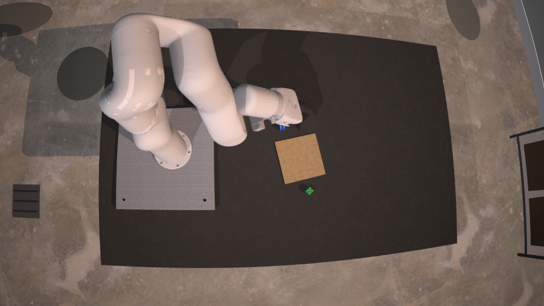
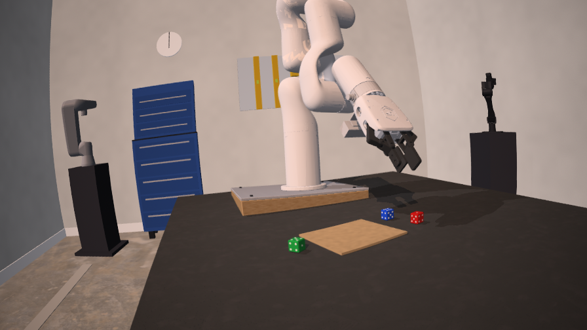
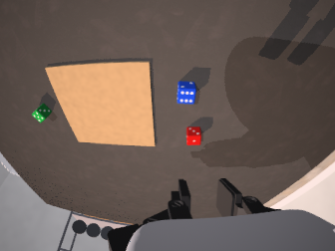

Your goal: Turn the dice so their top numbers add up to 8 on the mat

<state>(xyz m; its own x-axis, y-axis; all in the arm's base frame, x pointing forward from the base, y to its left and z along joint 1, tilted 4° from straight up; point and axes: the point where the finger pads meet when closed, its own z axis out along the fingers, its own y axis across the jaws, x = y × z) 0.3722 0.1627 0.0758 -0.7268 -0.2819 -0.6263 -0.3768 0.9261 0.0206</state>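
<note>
Right now the red die is 30 mm ahead of my hand, 10 mm to the left of it and 110 mm below it. From my hand the other things lie so: tan mat: 40 mm ahead, 120 mm to the right, 120 mm below; then green die: 80 mm ahead, 220 mm to the right, 110 mm below; then blue die: 30 mm behind, 30 mm to the right, 110 mm below.
</note>
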